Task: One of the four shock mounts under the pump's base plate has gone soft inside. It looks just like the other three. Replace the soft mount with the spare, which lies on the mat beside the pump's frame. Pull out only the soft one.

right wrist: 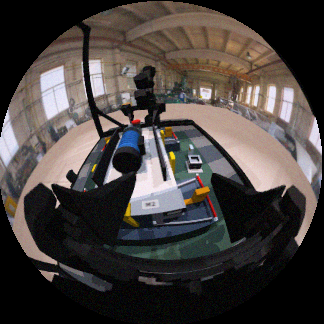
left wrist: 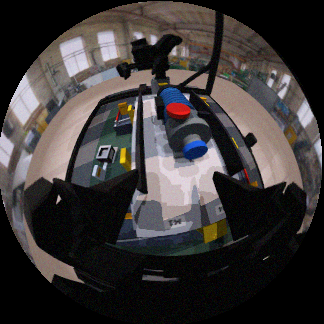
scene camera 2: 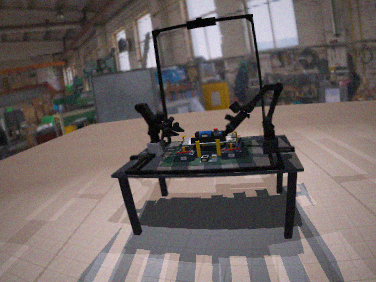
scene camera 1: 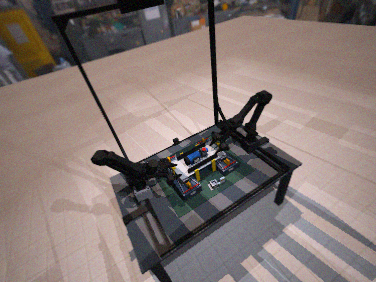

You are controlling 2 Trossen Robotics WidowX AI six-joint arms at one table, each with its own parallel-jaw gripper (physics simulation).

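Observation:
The pump (scene camera 1: pixel 194 157) (scene camera 2: pixel 204 134) (left wrist: pixel 172 100) (right wrist: pixel 128 145), with a blue ribbed motor, stands on the pale base plate (left wrist: pixel 155 172) (right wrist: pixel 142 186). The plate hides most of the mounts; none can be told as soft. The spare mount (scene camera 1: pixel 215 184) (scene camera 2: pixel 204 158) (left wrist: pixel 105 153) (right wrist: pixel 194 160), a pale square block with a dark centre, lies on the mat beside the frame. My left gripper (scene camera 1: pixel 220 144) (left wrist: pixel 177 174) is open and empty above the plate end labelled M1. My right gripper (scene camera 2: pixel 176 128) (right wrist: pixel 174 176) is open and empty above the M2 end.
Dark corner trays with orange levers stand at the frame, one (scene camera 1: pixel 187 188) near M2 and one (scene camera 1: pixel 228 164) near M1. Yellow posts (left wrist: pixel 125 158) (right wrist: pixel 172 159) stand beside the plate. Black rails (left wrist: pixel 141 145) run along its sides. A small white piece (left wrist: pixel 99 171) lies by the spare.

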